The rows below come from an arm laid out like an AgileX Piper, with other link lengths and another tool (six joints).
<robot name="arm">
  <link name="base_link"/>
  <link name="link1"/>
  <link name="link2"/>
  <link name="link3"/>
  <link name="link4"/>
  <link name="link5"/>
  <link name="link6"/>
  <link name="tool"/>
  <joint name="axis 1" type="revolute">
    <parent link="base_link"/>
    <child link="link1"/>
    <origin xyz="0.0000 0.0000 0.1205"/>
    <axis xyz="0 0 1"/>
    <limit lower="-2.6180" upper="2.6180"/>
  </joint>
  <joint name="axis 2" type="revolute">
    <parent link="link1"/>
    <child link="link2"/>
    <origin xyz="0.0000 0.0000 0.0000" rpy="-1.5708 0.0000 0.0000"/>
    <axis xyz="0 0 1"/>
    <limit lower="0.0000" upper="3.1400"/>
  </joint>
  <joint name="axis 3" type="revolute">
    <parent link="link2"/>
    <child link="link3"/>
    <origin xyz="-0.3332 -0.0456 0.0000"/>
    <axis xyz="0 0 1"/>
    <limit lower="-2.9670" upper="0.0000"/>
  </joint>
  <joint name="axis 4" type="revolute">
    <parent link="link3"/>
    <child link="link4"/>
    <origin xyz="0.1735 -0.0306 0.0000" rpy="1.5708 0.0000 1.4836"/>
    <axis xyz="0 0 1"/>
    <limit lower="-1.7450" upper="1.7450"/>
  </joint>
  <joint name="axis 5" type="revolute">
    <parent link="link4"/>
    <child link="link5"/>
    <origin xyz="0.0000 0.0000 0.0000" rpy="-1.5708 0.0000 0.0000"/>
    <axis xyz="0 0 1"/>
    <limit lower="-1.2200" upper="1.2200"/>
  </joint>
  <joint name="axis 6" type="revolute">
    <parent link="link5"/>
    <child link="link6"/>
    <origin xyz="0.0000 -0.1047 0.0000" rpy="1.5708 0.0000 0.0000"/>
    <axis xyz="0 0 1"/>
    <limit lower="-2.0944" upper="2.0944"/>
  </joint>
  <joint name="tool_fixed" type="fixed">
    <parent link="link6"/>
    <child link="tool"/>
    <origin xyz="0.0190 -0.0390 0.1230" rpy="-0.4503 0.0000 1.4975"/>
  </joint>
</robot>
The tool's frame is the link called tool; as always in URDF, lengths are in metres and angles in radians.
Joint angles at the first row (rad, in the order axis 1, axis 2, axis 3, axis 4, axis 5, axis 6):
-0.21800, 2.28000, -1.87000, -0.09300, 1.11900, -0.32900
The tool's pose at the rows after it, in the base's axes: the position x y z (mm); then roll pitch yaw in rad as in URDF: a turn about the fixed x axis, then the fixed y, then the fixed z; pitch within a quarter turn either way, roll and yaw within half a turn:
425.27, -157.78, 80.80, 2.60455, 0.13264, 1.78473
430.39, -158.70, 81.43, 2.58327, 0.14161, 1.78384
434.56, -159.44, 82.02, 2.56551, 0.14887, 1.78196
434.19, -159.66, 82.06, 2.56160, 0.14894, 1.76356
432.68, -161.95, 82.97, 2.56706, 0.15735, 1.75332
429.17, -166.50, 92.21, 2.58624, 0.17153, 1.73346
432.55, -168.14, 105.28, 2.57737, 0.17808, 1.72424
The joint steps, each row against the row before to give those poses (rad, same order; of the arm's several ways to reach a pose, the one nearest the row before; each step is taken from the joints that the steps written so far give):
-0.00001, 0.00002, -0.00002, 0.00001, -0.00400, -0.00001
0.00001, -0.00001, -0.00003, -0.00001, -0.02296, 0.00001
-0.00001, -0.00002, 0.00008, 0.00000, -0.01907, 0.00099
0.00002, 0.00001, -0.00005, -0.00200, -0.00195, 0.01901
-0.00001, 0.00000, -0.00201, -0.01300, 0.00501, 0.01499
0.00000, 0.00000, -0.04798, -0.02300, 0.06297, 0.02300
0.00000, 0.00001, -0.07202, -0.00100, 0.06202, 0.00001

